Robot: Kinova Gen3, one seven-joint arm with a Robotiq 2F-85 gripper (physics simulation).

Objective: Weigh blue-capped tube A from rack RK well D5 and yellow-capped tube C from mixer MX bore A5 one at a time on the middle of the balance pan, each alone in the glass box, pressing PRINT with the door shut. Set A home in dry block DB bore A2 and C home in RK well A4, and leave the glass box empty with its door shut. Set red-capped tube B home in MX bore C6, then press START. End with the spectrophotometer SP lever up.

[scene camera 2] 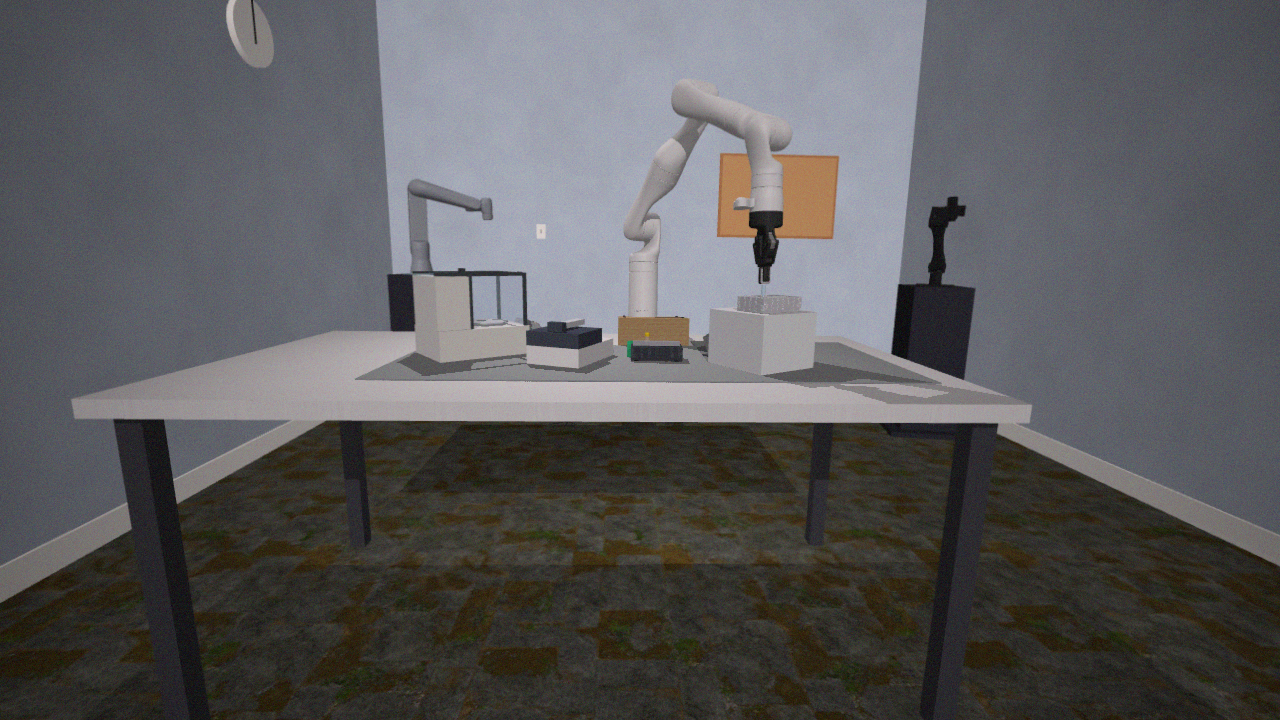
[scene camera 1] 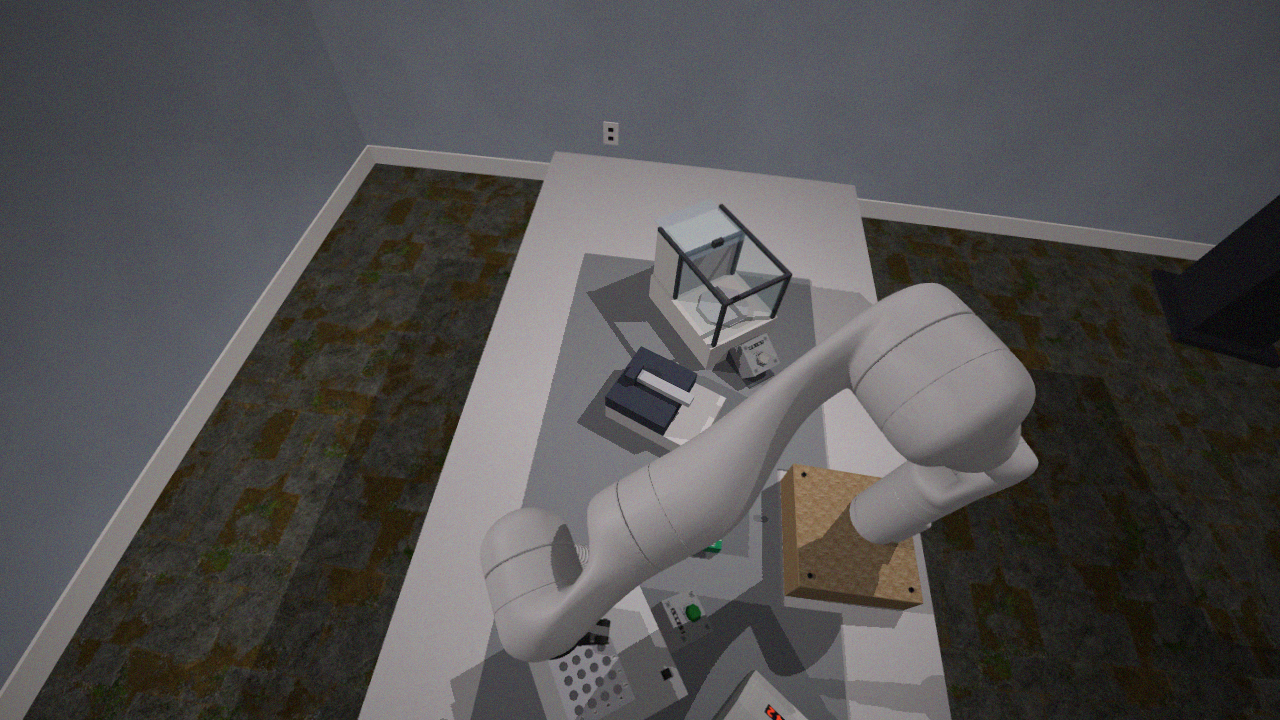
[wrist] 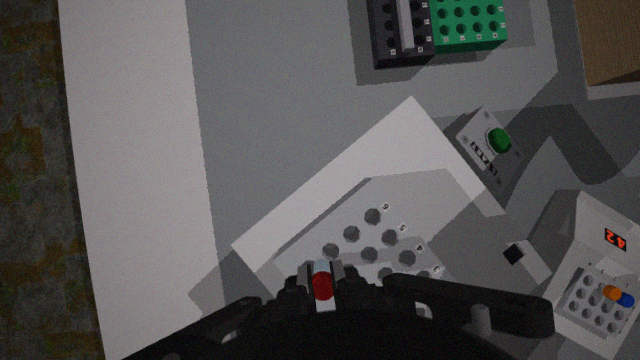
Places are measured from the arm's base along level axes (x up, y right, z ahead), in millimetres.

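Pixels of known places: gripper, fingertip midpoint: (scene camera 2: 764,284) (wrist: 322,280); arm's base, link origin: (scene camera 2: 642,316) (scene camera 1: 874,517).
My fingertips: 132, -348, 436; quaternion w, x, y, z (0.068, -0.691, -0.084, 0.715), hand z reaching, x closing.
Note:
Ahead of a thing's pixels: the offset from my fingertips to its top centre, as dx, dy, dz.
My gripper (scene camera 2: 763,279) (wrist: 322,280) is shut on the red-capped tube B {+15, +1, +0} (wrist: 322,286) (scene camera 2: 763,290). B hangs upright, its lower end at the bored top of mixer MX {-31, +26, -88} (scene camera 1: 586,678) (scene camera 2: 760,344) (wrist: 380,155); how deep it sits and over which bore I cannot tell. The green START button {-126, +103, -170} (scene camera 1: 692,612) (wrist: 499,140) stands beside MX. Blue-capped tube A {-114, -46, -306} (wrist: 625,300) stands in dry block DB {-131, -31, -304} (wrist: 570,320). A yellow cap {-147, +294, -168} (scene camera 2: 646,335) shows above green rack RK {-171, +279, -141} (scene camera 2: 630,349) (wrist: 469,25). The glass box {+14, +715, -81} (scene camera 1: 693,266) (scene camera 2: 525,300) shows no tube; its door state is unclear. Spectrophotometer SP {-99, +465, -23} (scene camera 1: 641,411) (scene camera 2: 563,338) has a pale lever {-103, +467, -17} (scene camera 1: 664,386), its exact position unclear.
An orange-capped tube {-114, -39, -291} (wrist: 611,292) stands beside A. A dark rack {-153, +256, -69} (wrist: 382,60) (scene camera 2: 656,351) adjoins RK. The PRINT button {-126, +621, -188} (scene camera 1: 762,358) is by the balance. A wooden block (scene camera 1: 823,537) (scene camera 2: 653,330) stands at the arm's base. The arm hides part of the table in scene camera 1.

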